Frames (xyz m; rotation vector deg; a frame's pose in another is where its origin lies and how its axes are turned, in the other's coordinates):
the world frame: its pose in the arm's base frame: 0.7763 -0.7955 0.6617 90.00 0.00 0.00
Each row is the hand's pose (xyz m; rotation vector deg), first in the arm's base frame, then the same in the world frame.
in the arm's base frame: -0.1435 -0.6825 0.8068 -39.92 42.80 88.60
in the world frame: -0.9198 0.1451 -0.1130 -101.40 111.34 38.81
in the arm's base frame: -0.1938 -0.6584 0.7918 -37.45 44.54 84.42
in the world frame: -0.9701 0.1301 -0.1371 -100.92 108.73 33.62
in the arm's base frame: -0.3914 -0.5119 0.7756 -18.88 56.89 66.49
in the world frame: -1.1677 0.1139 -0.2836 -88.12 99.60 7.75
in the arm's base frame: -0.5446 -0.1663 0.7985 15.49 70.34 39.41
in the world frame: -1.3209 0.1368 -0.6292 -58.69 81.75 -23.04
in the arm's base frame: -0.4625 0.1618 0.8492 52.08 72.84 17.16
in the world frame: -1.2388 0.1875 -0.9573 -25.51 61.65 -38.14
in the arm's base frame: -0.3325 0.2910 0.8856 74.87 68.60 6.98
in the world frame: -1.1088 0.2239 -1.0865 -5.12 49.18 -40.09
